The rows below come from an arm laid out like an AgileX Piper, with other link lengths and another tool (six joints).
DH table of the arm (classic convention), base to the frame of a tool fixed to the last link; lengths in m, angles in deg. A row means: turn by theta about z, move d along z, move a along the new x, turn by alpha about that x. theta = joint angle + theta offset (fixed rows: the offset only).
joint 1: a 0; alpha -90; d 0.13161; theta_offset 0
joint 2: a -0.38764; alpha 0; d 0; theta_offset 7.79
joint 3: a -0.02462; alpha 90; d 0; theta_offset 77.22
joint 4: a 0; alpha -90; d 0.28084; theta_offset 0
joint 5: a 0; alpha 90; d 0; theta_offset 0
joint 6: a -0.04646; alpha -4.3; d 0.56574; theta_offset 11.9
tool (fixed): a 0; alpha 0; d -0.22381; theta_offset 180
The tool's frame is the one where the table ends.
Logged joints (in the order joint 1, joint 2, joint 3, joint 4, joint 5, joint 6), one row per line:
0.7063 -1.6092 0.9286 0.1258 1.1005 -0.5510
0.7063 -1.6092 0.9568 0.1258 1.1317 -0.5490
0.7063 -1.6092 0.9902 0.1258 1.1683 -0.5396
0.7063 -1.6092 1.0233 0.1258 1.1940 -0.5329
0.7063 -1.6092 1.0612 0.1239 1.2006 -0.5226
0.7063 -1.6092 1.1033 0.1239 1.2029 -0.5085
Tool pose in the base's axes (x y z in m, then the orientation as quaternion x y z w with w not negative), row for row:
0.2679 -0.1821 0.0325 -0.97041 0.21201 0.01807 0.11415
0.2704 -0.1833 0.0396 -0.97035 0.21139 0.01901 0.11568
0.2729 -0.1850 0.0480 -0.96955 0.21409 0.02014 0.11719
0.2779 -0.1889 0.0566 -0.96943 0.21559 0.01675 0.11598
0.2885 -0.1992 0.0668 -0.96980 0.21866 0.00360 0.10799
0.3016 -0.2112 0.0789 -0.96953 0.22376 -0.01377 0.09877
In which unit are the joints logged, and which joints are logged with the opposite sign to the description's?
The joints are logged in radians. Opposite sign: joint 1, joint 2, joint 3.
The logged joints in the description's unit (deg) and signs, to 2 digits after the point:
-40.47 92.20 -53.20 7.21 63.05 -31.57
-40.47 92.20 -54.82 7.21 64.84 -31.46
-40.47 92.20 -56.73 7.21 66.94 -30.92
-40.47 92.20 -58.63 7.21 68.41 -30.53
-40.47 92.20 -60.80 7.10 68.79 -29.94
-40.47 92.20 -63.21 7.10 68.92 -29.13

